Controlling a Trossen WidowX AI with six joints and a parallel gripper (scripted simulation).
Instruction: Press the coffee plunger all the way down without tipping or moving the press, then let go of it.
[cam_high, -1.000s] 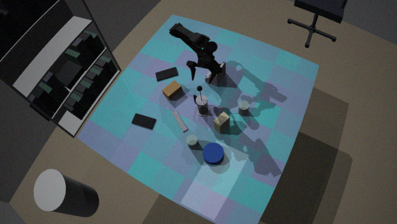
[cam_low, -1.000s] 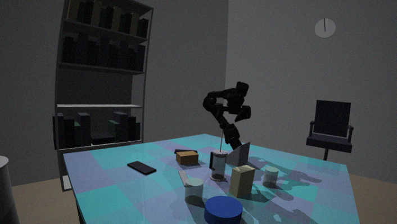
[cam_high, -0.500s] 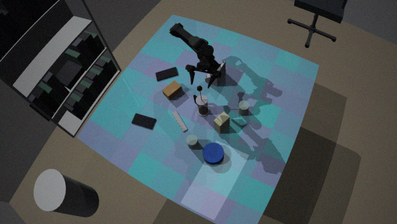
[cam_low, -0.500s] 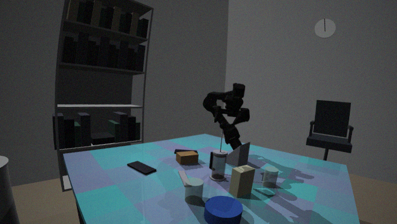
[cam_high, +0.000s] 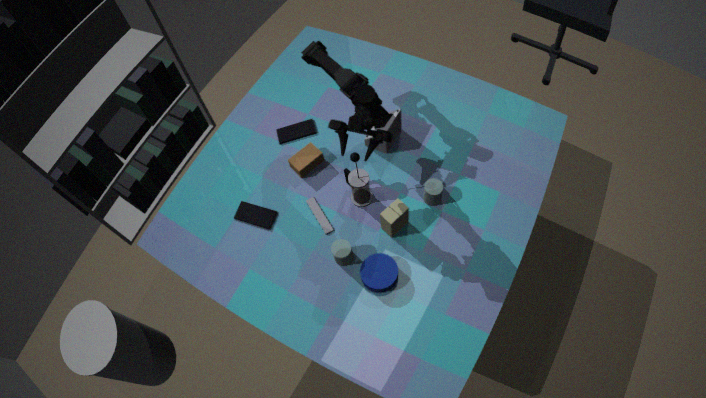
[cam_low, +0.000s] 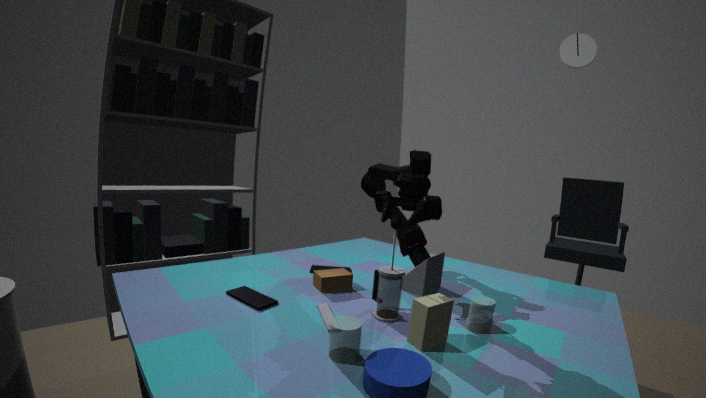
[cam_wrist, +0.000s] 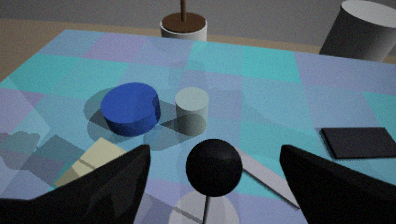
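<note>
Right now my gripper tip is 13 cm above the coffee press, 2 cm to the left of it and 1 cm past it. The rest, counted from my gripper tip: orange box 25 cm to the right, 23 cm below, 2 cm behind.
</note>
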